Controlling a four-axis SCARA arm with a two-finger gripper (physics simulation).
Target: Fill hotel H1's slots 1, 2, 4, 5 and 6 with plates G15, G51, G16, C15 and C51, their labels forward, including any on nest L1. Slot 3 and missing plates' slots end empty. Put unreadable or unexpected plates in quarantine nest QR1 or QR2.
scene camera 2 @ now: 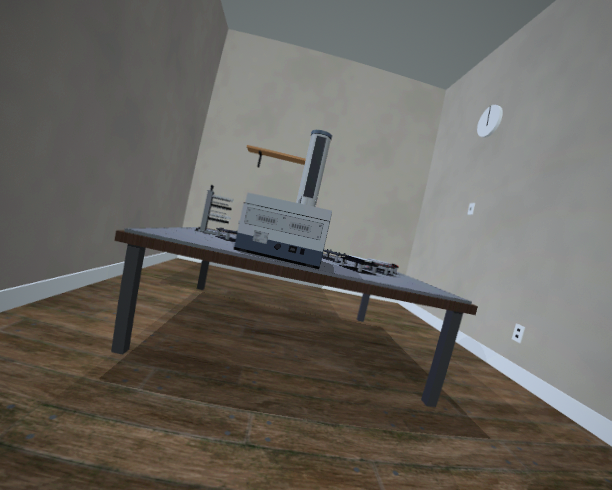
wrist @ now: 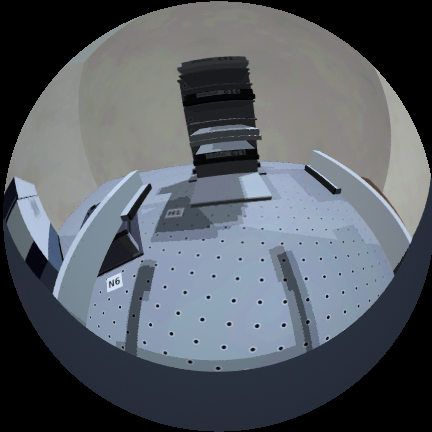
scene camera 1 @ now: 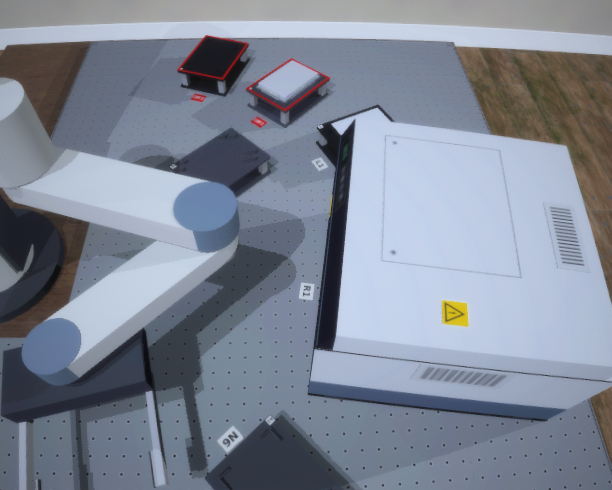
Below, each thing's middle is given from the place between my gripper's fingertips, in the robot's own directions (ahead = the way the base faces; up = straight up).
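There is the pale plate (scene camera 1: 288, 81). Measured from the plate, my gripper is now 4 cm above it and 86 cm to the right of it, and it is also 25 cm short of it.
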